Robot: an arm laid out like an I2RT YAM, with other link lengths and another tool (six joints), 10 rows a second.
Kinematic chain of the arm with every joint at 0, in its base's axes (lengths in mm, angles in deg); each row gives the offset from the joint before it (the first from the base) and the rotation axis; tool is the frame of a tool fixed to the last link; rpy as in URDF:
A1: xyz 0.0 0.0 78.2 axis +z
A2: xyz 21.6 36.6 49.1 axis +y
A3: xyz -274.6 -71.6 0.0 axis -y
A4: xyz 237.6 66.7 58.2 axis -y
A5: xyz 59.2 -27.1 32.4 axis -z
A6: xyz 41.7 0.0 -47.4 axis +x
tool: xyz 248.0 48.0 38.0 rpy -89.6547 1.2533 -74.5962
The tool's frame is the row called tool.
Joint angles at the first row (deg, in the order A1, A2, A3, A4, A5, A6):
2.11 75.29 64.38 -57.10 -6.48 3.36
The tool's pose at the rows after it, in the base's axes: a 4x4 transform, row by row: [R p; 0 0 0 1], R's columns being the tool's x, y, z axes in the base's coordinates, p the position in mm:
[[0.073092 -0.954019 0.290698 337.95], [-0.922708 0.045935 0.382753 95.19], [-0.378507 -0.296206 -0.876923 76.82], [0 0 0 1]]
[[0.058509 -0.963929 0.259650 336.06], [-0.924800 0.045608 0.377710 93.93], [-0.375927 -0.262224 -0.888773 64.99], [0 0 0 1]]
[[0.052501 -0.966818 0.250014 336.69], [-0.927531 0.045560 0.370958 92.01], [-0.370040 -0.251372 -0.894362 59.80], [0 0 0 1]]
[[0.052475 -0.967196 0.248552 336.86], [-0.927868 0.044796 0.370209 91.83], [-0.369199 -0.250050 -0.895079 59.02], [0 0 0 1]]
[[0.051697 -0.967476 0.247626 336.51], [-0.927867 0.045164 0.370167 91.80], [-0.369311 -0.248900 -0.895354 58.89], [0 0 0 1]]
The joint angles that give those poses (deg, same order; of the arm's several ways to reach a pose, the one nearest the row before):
2.11 78.63 64.38 -57.93 -6.48 3.38
2.11 80.68 64.36 -57.91 -6.24 3.38
2.11 81.63 64.36 -57.65 -5.85 3.38
2.11 81.78 64.36 -57.58 -5.80 3.33
2.11 81.78 64.36 -57.65 -5.80 3.36

